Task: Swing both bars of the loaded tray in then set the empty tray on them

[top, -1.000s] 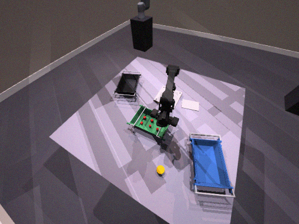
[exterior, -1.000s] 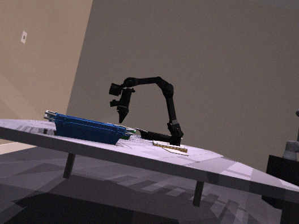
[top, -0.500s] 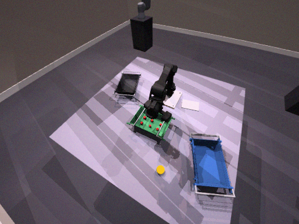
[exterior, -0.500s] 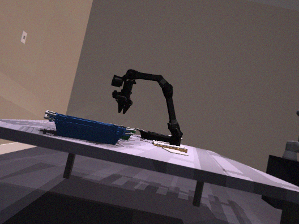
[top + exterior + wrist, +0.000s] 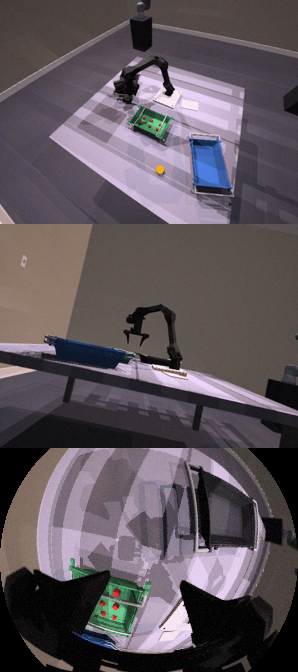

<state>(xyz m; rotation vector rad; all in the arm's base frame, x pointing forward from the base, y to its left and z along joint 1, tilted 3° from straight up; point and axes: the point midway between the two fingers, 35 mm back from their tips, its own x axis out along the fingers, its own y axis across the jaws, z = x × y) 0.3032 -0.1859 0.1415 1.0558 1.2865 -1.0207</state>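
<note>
Right now my gripper tip is 220 mm to the left of the black tray, 200 mm past it and 70 mm above it. Also, from my gripper tip: yellow disc: 440 mm to the left, 320 mm ahead, 110 mm below; then card: 400 mm to the left, 290 mm behind, 120 mm below.
</note>
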